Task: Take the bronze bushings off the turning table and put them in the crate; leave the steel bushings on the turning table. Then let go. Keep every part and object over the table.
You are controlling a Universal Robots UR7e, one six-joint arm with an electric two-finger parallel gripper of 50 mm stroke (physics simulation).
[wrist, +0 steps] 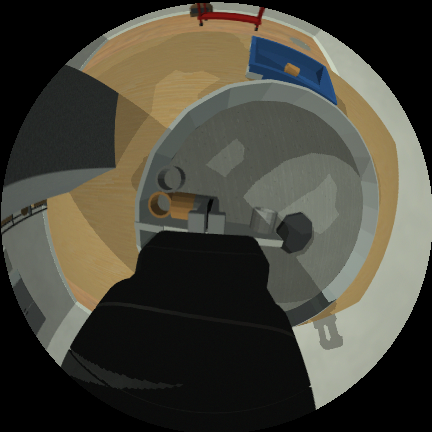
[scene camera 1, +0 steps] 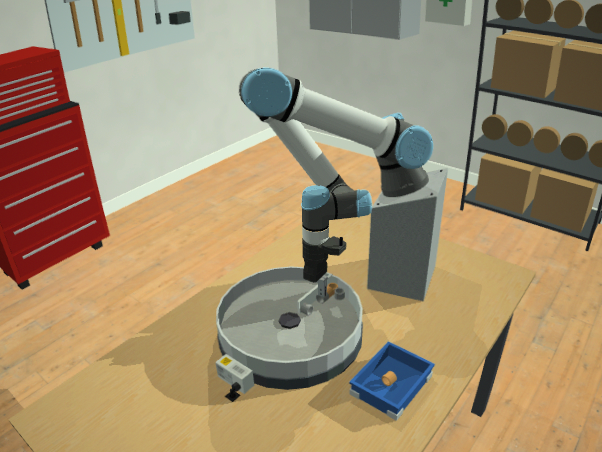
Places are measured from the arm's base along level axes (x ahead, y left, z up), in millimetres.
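Where they show: gripper, fingertip midpoint: (wrist: pixel 210 208) (scene camera 1: pixel 322 294); arm's base at its link origin: (scene camera 1: pixel 405 186).
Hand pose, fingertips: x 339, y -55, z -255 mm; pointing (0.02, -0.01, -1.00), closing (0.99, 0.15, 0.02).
Each offset is from my fingertips to the top centre of the thing. "*": to the spot under its first point.
The gripper (scene camera 1: pixel 322 295) (wrist: pixel 207 216) is shut over the turning table (scene camera 1: pixel 235 358) (wrist: pixel 371 200), beside its divider. Its fingers nearly meet; no part shows between them. Beside them in the wrist view a steel bushing (wrist: pixel 201 204) is partly hidden, in line with a lying bronze bushing @(dy -7, dx -32, dz +1 mm) (wrist: pixel 182 206). Another bronze bushing @(dy -9, dx -60, dz -6 mm) (scene camera 1: pixel 333 287) (wrist: pixel 151 205) stands by the outer wall, a steel bushing @(dy +23, dx -55, dz -6 mm) (scene camera 1: pixel 340 294) (wrist: pixel 159 178) upright next to it. A further steel bushing @(dy -3, dx +67, dz +1 mm) (scene camera 1: pixel 306 309) (wrist: pixel 263 219) lies near the hub. One bronze bushing @(dy +320, dx +96, dz -46 mm) (scene camera 1: pixel 389 378) (wrist: pixel 292 69) lies in the blue crate @(dy +330, dx +96, dz -33 mm) (scene camera 1: pixel 418 376) (wrist: pixel 327 90).
The divider @(* dy -15, dx +71, dz +10 mm) (scene camera 1: pixel 302 301) (wrist: pixel 267 242) runs from near the dark hub @(dy -15, dx +128, dz -22 mm) (scene camera 1: pixel 289 320) (wrist: pixel 297 232) to the outer wall. A grey pedestal (scene camera 1: pixel 400 250) (wrist: pixel 60 130) bears the arm behind the turning table. A small sensor box @(* dy +23, dx +373, dz -25 mm) (scene camera 1: pixel 235 372) stands at its front left.
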